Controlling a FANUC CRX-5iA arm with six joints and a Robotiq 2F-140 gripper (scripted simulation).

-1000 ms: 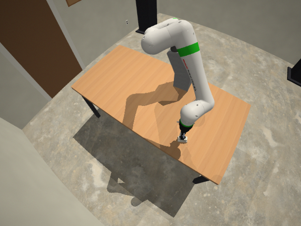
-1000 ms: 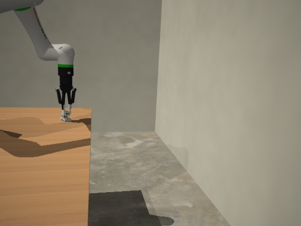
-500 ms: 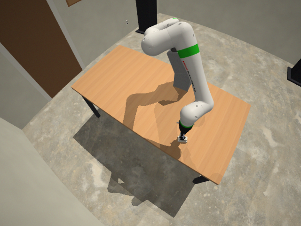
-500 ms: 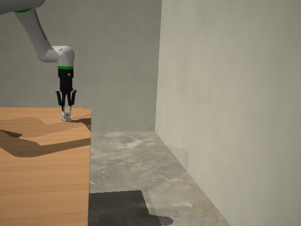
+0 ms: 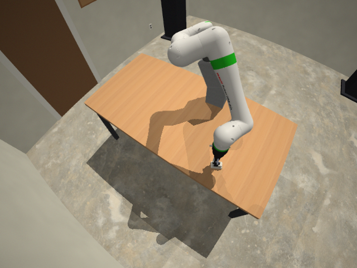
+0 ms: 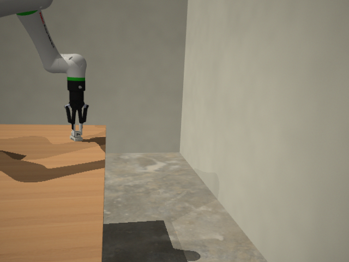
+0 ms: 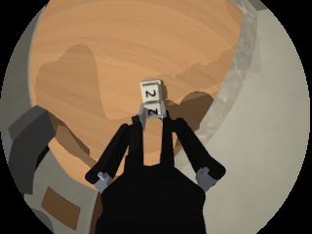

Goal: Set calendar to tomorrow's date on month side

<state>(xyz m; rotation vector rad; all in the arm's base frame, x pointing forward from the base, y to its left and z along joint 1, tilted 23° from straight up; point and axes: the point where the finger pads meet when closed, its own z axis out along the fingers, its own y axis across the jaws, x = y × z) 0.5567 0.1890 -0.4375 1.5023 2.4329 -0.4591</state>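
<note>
My hand is 3 cm above the white date cube. Round my hand: calendar tray 5 cm below, 2 cm to the left, 1 cm behind.
</note>
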